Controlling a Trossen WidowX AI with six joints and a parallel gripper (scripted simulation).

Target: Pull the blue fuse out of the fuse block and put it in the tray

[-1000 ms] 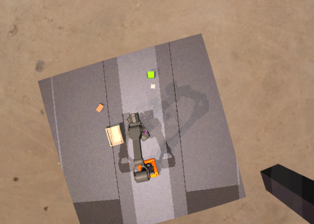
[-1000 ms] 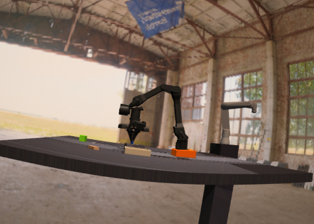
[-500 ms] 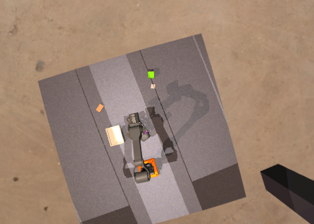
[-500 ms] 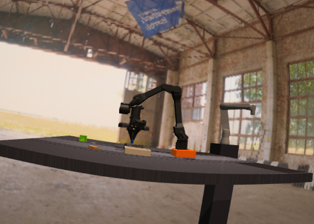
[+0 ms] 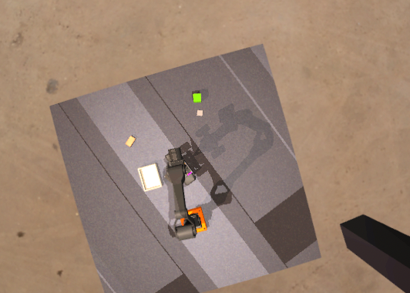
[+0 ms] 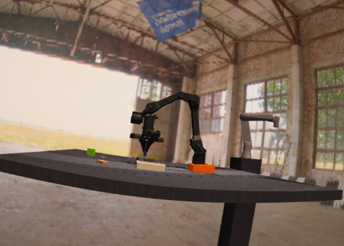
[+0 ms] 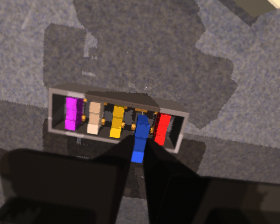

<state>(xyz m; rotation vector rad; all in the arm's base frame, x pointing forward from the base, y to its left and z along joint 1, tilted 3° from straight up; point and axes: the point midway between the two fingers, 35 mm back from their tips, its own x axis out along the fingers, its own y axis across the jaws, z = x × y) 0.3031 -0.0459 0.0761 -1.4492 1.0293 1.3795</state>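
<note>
Right now the tray is 200 mm to the left of my gripper tip and 60 mm below it. The rest, counted from my gripper tip: blue fuse (10 mm below).
</note>
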